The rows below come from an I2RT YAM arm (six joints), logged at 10 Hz.
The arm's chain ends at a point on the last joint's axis. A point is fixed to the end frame.
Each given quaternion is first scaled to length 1.
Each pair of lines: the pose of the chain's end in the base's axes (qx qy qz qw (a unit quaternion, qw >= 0); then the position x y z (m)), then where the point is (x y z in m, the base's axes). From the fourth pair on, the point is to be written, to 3 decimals.
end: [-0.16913 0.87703 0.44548 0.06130 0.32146 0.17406 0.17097]
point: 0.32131 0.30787 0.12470
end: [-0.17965 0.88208 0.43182 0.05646 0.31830 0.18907 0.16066]
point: 0.31581 0.32134 0.11020
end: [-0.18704 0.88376 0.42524 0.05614 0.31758 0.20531 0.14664]
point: 0.31392 0.33682 0.09431
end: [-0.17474 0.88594 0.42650 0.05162 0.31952 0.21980 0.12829]
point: 0.317 0.351 0.076
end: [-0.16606 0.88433 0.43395 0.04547 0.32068 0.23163 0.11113]
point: 0.319 0.364 0.061
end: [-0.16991 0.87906 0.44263 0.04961 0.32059 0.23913 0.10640]
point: 0.318 0.372 0.059
